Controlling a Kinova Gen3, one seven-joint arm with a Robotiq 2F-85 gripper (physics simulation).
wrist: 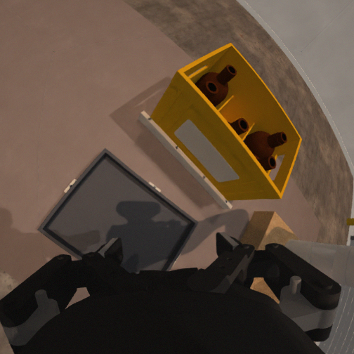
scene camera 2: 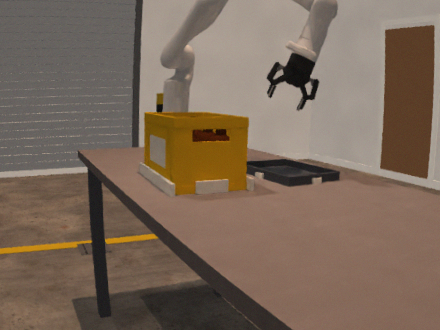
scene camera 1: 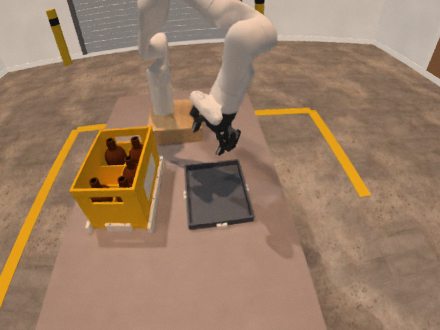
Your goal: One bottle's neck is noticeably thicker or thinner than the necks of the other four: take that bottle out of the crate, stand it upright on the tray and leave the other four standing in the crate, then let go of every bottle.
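Where they show: gripper, fingertip midpoint: (scene camera 2: 283,103) (scene camera 1: 206,142); arm's base, link origin: (scene camera 1: 164,110).
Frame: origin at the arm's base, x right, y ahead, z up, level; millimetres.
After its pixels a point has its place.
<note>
The yellow crate (scene camera 1: 112,214) {x 11, y 544, z -8 mm} (scene camera 2: 210,162) {x 11, y 544, z -8 mm} (wrist: 167,102) stands at the left of the table in scene camera 1. Several brown bottles stand upright in it; their necks show in scene camera 1 and the wrist view, such as one bottle (scene camera 1: 114,154) {x 70, y 346, z 43 mm} (wrist: 228,74) and another bottle (scene camera 1: 123,181) {x -37, y 497, z 84 mm} (wrist: 212,88). Their lower parts are hidden by the crate walls. I cannot tell which neck differs. The dark tray (scene camera 1: 225,210) {x -302, y 448, z -73 mm} (scene camera 2: 295,169) {x -324, y 321, z -73 mm} (wrist: 90,210) lies beside the crate with no bottle on it. My gripper (scene camera 1: 228,143) (scene camera 2: 285,101) {x -247, y 377, z 130 mm} (wrist: 169,246) is open and empty, high above the tray's robot-side end.
White strips (scene camera 1: 156,200) {x -82, y 436, z -64 mm} (scene camera 2: 212,186) {x 8, y 555, z -62 mm} (wrist: 182,155) edge the crate's base. Small white clips (scene camera 1: 222,225) {x -298, y 508, z -65 mm} (scene camera 2: 317,180) {x -296, y 510, z -69 mm} (wrist: 70,186) sit at the tray's sides. The arm's base stands on a wooden block (scene camera 1: 177,132) {x -87, y 127, z -25 mm} (wrist: 267,227) behind the crate and tray.
</note>
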